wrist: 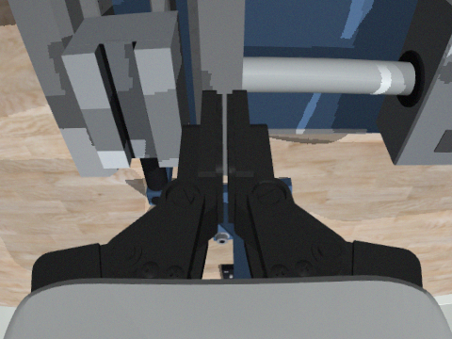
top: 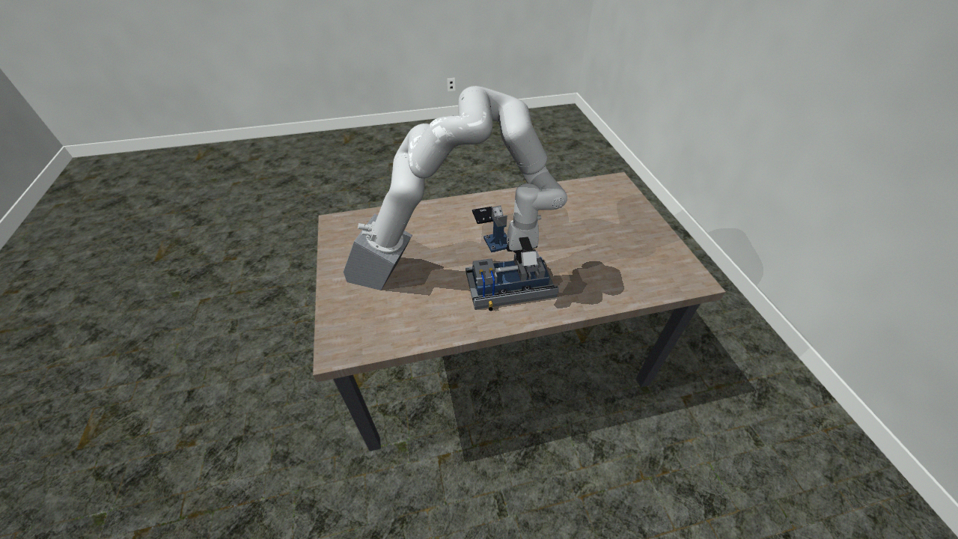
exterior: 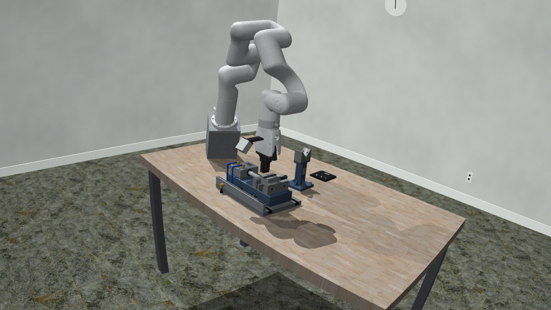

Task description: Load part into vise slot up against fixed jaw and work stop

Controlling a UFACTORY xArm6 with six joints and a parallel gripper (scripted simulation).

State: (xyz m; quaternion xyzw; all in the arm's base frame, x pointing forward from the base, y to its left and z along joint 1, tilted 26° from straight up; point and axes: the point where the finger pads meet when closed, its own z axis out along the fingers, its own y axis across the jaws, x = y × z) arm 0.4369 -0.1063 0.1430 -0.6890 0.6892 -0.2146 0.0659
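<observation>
My hand is 40 mm short of the grey block and 30 mm above it. Round my hand: cylinder rod 50 mm below, 50 mm behind; dark work stop rod 50 mm to the left, 40 mm below, 40 mm ahead; moving jaw 50 mm below.
</observation>
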